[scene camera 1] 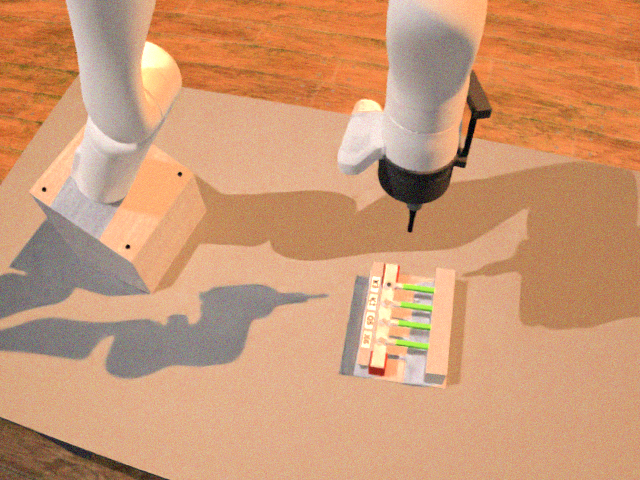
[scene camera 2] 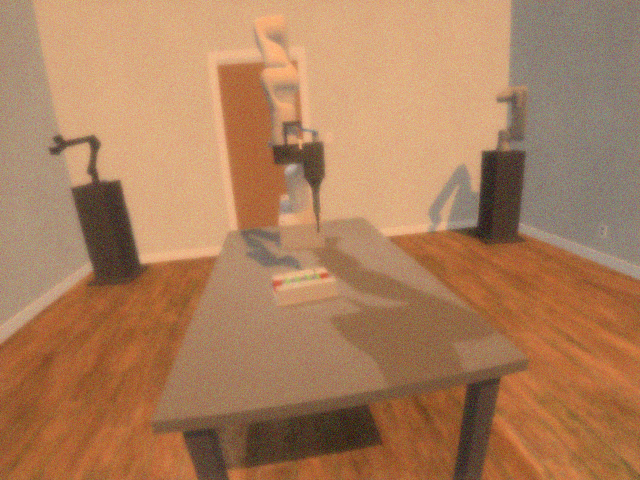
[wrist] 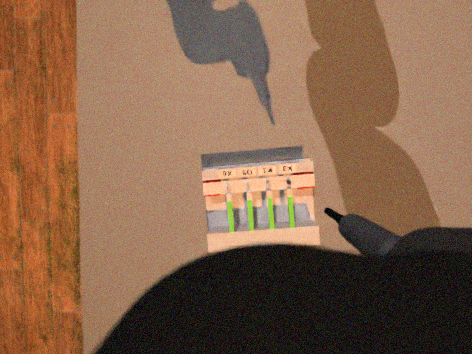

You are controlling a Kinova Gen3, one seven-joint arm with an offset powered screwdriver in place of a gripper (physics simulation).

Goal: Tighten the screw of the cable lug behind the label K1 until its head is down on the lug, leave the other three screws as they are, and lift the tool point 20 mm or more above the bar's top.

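Frame: origin at the arm's base, x ahead, y left, z up, level; metres.
Where they show: hand at its tool point: (scene camera 1: 409, 231) (scene camera 2: 318, 232) (wrist: 326, 210); arm's base at its link origin: (scene camera 1: 104, 176) (scene camera 2: 300, 205).
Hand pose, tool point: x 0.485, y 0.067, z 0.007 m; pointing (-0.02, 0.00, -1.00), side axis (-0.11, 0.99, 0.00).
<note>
Things, the pixels of their top centre, and the offset from my tool point. "spot": a spot on its surface instead. Level surfaces: height alone.
- screwdriver at its top centre: (wrist: 351, 225) (scene camera 1: 413, 205) (scene camera 2: 317, 212) dy +0.000, dx +0.000, dz +0.064 m
- label K1 at its top centre: (scene camera 1: 372, 301) (wrist: 267, 170) dy -0.058, dx -0.031, dz -0.137 m
- K1 lug at its top centre: (scene camera 1: 386, 301) (wrist: 268, 184) dy -0.053, dx -0.010, dz -0.129 m
- bar at a spot on its surface: (scene camera 1: 379, 353) (wrist: 216, 188) spot: dy -0.135, dx +0.009, dz -0.137 m
- green wire at a spot on its surface: (scene camera 1: 416, 306) (wrist: 270, 213) spot: dy -0.044, dx +0.036, dz -0.130 m
- dark screw spot at a spot on its surface: (wrist: 288, 181) (scene camera 1: 388, 284) spot: dy -0.023, dx -0.018, dz -0.129 m
- pale block at a spot on its surface: (scene camera 1: 440, 325) (wrist: 256, 239) spot: dy -0.061, dx +0.081, dz -0.131 m
- table at its surface level: dz -0.179 m
My screwdriver (scene camera 1: 409, 230) (scene camera 2: 318, 230) (wrist: 326, 210) has no fingers; its tip is bare and hangs in the air, apart from the fixture, to its right in the wrist view. The label K1 (scene camera 1: 373, 301) (wrist: 268, 170) is second from the X3 end. Behind it, the K1 lug (scene camera 1: 388, 303) (wrist: 269, 188) sits at the bar (scene camera 1: 379, 353) (wrist: 215, 188) with a green wire (scene camera 1: 416, 306) (wrist: 271, 214). Its screw is pale and too small to judge its height. A dark screw spot (scene camera 1: 388, 284) (wrist: 288, 181) shows at X3. The O5 and X6 screws are blurred.
A pale block (scene camera 1: 440, 325) (scene camera 2: 306, 296) (wrist: 265, 237) runs along the fixture's wire side. The arm's wooden base block (scene camera 1: 173, 227) (scene camera 2: 302, 239) stands on the table (scene camera 1: 258, 413) (scene camera 2: 258, 356) (wrist: 140, 200). Two dark pedestals (scene camera 2: 107, 232) (scene camera 2: 500, 196) with arms stand beyond the table.
</note>
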